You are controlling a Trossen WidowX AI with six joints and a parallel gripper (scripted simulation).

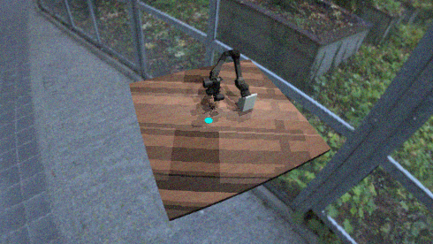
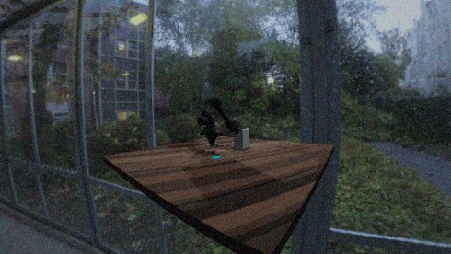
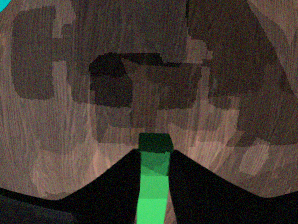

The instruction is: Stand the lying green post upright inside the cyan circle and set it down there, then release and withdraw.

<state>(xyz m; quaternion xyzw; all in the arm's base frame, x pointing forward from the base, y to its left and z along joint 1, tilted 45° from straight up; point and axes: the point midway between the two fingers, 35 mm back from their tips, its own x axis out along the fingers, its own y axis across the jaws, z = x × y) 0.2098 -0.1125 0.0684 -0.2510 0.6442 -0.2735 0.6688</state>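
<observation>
My gripper tip is now 140 mm to the right of the cyan circle, 130 mm short of it and 40 mm above it. The rest, counted from my gripper tip: green post 20 mm behind.
</observation>
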